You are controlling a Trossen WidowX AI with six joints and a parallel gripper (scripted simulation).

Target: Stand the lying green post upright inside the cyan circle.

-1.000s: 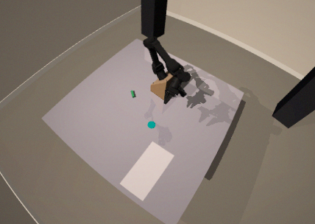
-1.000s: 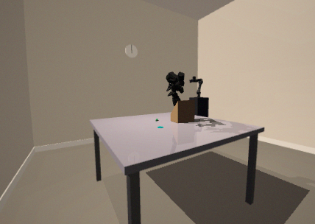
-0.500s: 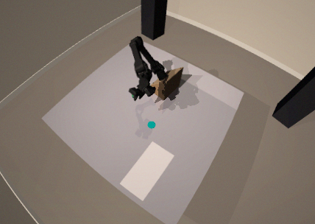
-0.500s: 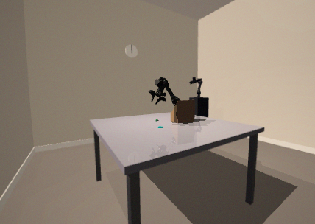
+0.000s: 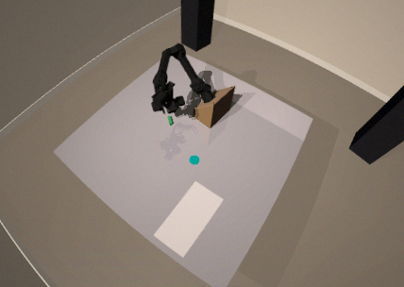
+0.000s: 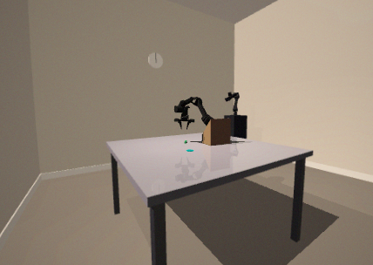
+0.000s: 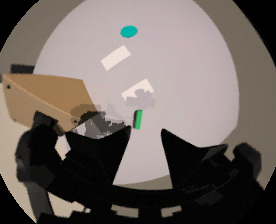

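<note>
Right now the green post is 120 mm below my gripper tip, 30 mm to the right of it and 20 mm behind it. The rest, counted from my gripper tip: cyan circle 280 mm to the left, 130 mm below, 70 mm ahead.
</note>
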